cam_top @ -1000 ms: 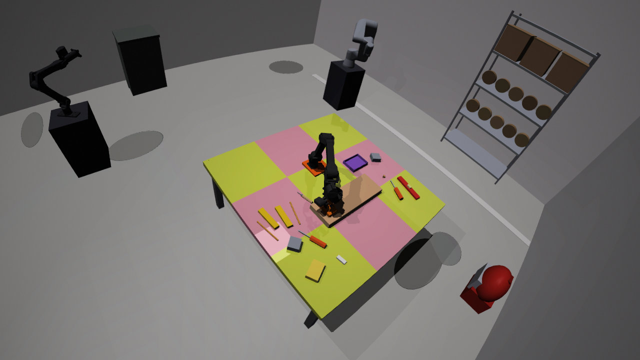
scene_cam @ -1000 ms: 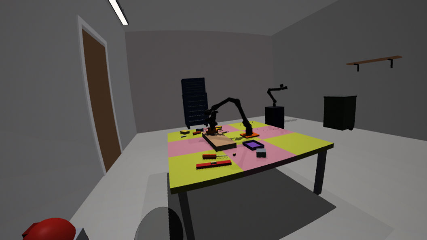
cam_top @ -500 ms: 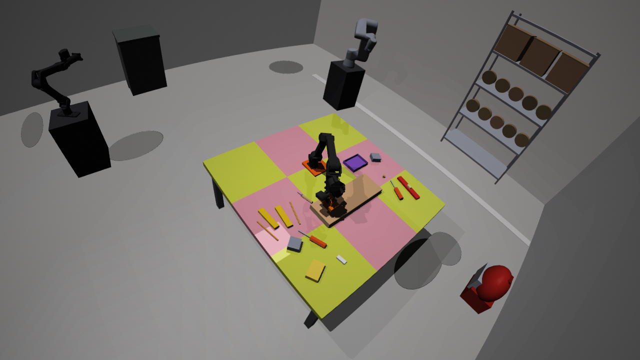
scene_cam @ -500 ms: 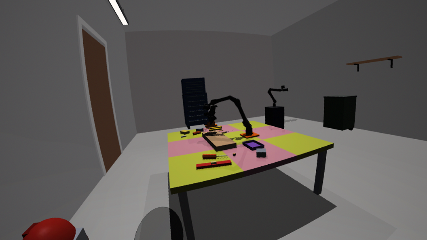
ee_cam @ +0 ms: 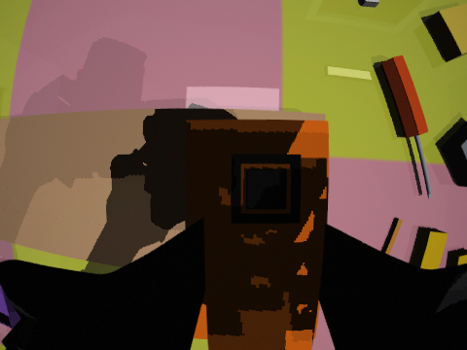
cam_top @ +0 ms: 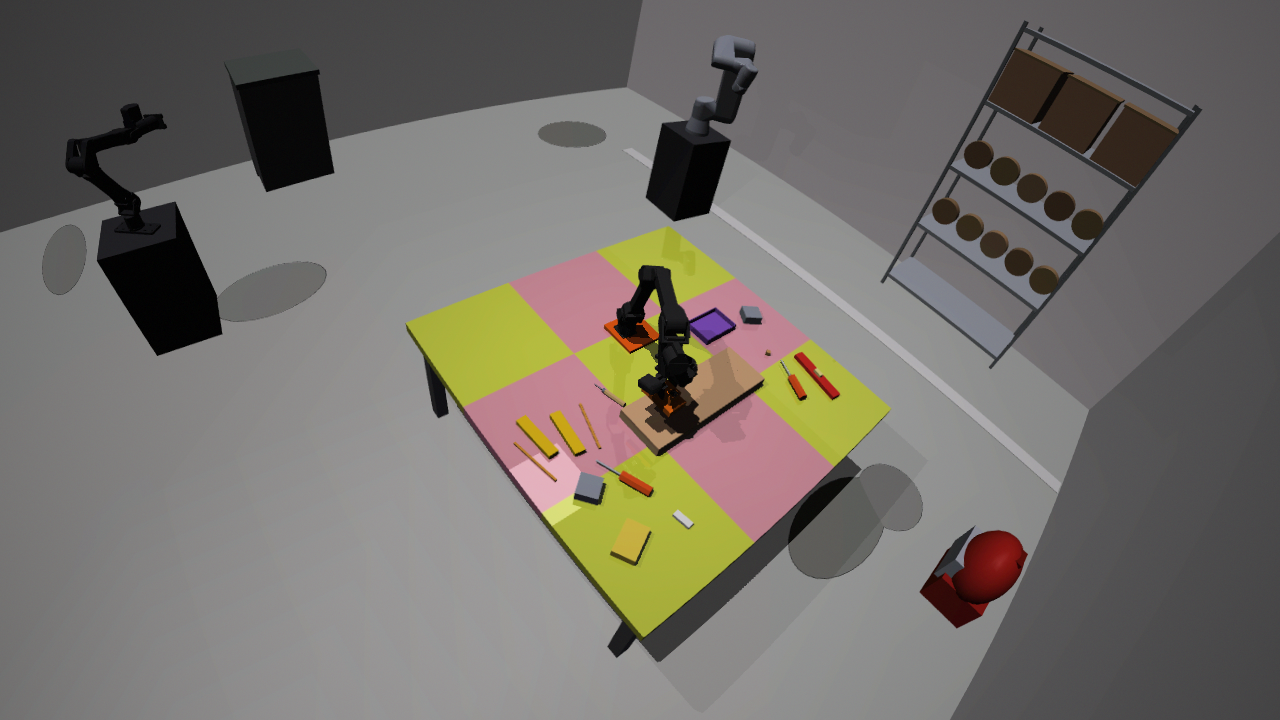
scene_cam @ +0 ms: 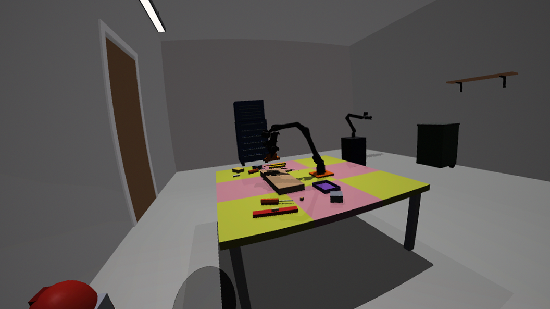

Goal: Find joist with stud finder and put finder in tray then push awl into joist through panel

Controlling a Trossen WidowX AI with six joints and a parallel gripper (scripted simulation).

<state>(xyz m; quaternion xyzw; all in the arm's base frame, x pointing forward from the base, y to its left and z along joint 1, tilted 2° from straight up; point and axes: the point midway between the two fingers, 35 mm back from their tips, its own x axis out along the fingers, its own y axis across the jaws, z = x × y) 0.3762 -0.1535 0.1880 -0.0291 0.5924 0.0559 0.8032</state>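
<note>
The purple tray is 270 mm behind my gripper tip, 470 mm to the left of it and 150 mm below it. Round my gripper tip: awl 190 mm behind, 70 mm to the right, 150 mm below; white piece 300 mm ahead, 130 mm to the right, 150 mm below; orange stud finder 20 mm above.
</note>
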